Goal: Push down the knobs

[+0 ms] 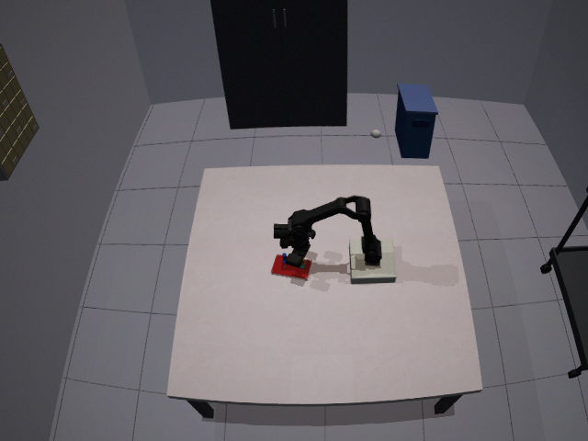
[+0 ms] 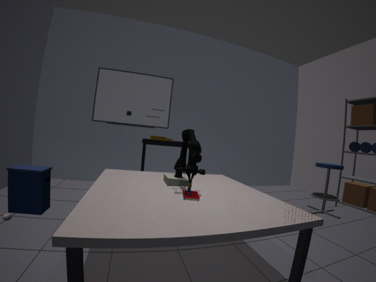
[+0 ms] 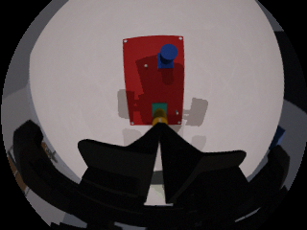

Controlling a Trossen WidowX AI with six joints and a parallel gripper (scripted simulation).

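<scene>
My gripper tip is 20 mm above the yellow knob. From my gripper tip the other things lie so: blue knob 80 mm ahead, 30 mm below, 20 mm to the right.
</scene>
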